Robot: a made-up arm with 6 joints.
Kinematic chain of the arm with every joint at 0, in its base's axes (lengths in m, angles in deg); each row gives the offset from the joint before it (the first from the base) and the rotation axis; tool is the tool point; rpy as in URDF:
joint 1: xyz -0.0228 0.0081 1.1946 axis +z
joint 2: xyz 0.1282 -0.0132 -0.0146 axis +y
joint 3: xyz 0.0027 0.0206 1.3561 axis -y
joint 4: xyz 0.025 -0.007 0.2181 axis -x
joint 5: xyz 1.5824 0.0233 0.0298 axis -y
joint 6: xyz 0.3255 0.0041 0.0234 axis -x
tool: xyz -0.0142 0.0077 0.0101 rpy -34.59 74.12 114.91
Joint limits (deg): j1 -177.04..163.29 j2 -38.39..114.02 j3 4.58..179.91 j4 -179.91..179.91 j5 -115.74..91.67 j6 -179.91..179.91
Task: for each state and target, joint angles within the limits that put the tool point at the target. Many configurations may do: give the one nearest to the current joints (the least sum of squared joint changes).
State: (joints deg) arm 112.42 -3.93 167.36 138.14 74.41 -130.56
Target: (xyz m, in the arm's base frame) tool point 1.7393 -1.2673 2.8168
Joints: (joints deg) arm 148.56 -26.29 141.13 144.11 58.83 -131.18
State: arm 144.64 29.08 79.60 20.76 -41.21 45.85
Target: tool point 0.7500 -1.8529 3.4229
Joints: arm 112.38 -24.94 120.08 18.58 -37.40 45.74
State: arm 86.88 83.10 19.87 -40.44 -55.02 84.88
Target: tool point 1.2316 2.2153 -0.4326
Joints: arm 57.09 94.16 35.69 -40.84 -44.96 84.53
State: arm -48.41 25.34 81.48 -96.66 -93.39 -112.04
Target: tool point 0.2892 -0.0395 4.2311
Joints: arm -63.39 6.56 89.39 -107.55 -81.88 -111.55
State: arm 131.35 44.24 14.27 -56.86 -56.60 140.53
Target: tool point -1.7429 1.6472 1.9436
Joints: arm 131.16 23.62 4.58 -54.90 -63.61 140.64
